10 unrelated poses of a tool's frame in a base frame.
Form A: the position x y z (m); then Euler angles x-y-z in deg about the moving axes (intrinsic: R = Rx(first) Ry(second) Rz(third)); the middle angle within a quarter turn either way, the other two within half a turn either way.
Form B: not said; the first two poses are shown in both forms.
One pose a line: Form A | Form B
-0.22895 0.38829 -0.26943 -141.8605 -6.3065 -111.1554 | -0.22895 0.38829 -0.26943 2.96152 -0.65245 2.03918
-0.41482 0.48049 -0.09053 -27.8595 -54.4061 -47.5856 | -0.41482 0.48049 -0.09053 0.39672 -0.97893 -0.79026
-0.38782 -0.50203 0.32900 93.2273 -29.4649 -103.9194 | -0.38782 -0.50203 0.32900 -1.75232 1.29583 2.45181
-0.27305 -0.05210 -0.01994 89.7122 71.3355 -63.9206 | -0.27305 -0.05210 -0.01994 1.56710 1.12038 1.24172
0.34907 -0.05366 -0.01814 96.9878 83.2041 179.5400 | 0.34907 -0.05366 -0.01814 -1.58529 0.11307 -1.69017
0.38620 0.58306 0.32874 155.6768 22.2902 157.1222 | 0.38620 0.58306 0.32874 -2.59425 0.15898 -2.61272
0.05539 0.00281 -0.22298 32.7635 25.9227 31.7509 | 0.05539 0.00281 -0.22298 0.71271 0.02782 0.69963
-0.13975 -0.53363 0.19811 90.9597 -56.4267 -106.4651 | -0.13975 -0.53363 0.19811 -1.60200 1.26933 2.12690
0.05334 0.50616 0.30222 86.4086 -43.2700 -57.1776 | 0.05334 0.50616 0.30222 1.49192 0.95347 -0.82055
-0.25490 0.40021 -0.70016 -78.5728 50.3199 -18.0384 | -0.25490 0.40021 -0.70016 -1.44232 -0.15920 -0.90855
